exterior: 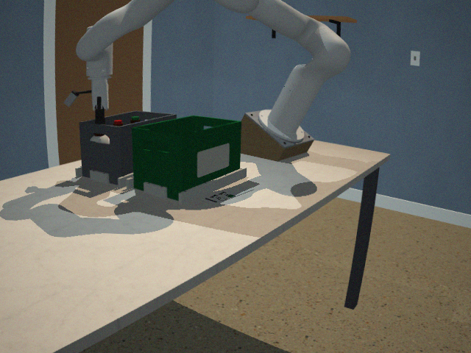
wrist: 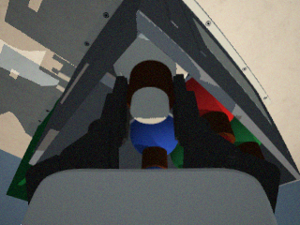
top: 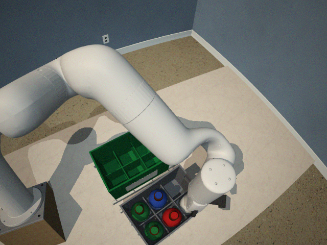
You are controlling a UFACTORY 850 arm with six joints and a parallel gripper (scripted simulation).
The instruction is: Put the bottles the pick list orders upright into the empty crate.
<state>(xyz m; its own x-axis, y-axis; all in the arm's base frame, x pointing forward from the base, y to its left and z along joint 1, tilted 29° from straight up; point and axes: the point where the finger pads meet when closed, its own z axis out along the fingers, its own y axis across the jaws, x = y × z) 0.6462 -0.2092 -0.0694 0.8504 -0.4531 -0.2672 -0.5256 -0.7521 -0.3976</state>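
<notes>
Right now the whitish bottle is 70 mm below my hand. The rest, counted from my hand: grey crate: 100 mm behind, 20 mm to the left, 80 mm below; red bottle: 80 mm behind, 20 mm to the right, 70 mm below; blue bottle: 100 mm behind, 70 mm to the left, 70 mm below.
</notes>
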